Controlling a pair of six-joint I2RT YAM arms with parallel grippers.
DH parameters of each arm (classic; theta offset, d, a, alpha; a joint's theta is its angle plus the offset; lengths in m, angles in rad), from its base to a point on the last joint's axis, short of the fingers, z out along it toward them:
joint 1: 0 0.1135 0.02 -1.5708
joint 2: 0 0 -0.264 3.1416
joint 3: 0.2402 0 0.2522 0
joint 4: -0.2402 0 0.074 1.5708
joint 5: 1.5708 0 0 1.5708
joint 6: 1.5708 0.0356 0 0
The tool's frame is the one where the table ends.
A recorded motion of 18 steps. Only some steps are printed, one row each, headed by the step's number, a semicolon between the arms.
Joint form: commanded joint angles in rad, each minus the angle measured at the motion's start. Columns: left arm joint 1, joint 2, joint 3, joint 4, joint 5, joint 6; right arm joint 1, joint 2, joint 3, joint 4, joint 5, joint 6.
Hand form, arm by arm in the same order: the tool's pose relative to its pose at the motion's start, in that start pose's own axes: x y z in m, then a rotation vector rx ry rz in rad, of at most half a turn. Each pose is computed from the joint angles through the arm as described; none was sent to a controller.
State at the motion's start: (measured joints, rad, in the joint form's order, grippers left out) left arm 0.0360 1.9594 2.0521 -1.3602 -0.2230 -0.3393; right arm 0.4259 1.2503 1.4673 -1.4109 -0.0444 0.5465
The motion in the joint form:
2: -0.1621 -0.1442 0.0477 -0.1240 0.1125 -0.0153; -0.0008 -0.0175 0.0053 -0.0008 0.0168 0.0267
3: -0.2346 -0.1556 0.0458 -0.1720 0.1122 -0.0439; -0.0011 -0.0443 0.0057 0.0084 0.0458 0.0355
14: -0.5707 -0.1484 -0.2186 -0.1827 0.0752 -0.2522; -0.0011 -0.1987 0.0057 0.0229 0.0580 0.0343
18: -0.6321 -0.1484 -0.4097 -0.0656 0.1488 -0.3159; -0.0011 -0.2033 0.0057 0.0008 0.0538 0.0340
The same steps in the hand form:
2: 0.0454 -0.0286 -0.0821 0.1874 -0.0304 0.1245; 0.0021 -0.0018 -0.0060 0.0028 -0.0277 0.0266
3: 0.0631 -0.0444 -0.0919 0.1963 0.0037 0.1714; 0.0050 -0.0045 -0.0132 0.0078 -0.0741 0.0352
14: 0.1584 -0.1277 -0.0627 0.0921 0.1992 0.3483; 0.0316 -0.0192 -0.0512 -0.0722 -0.2233 0.0316
18: 0.1927 -0.1451 -0.0261 0.0969 0.2993 0.3566; 0.0346 -0.0208 -0.0517 -0.0663 -0.2063 0.0312

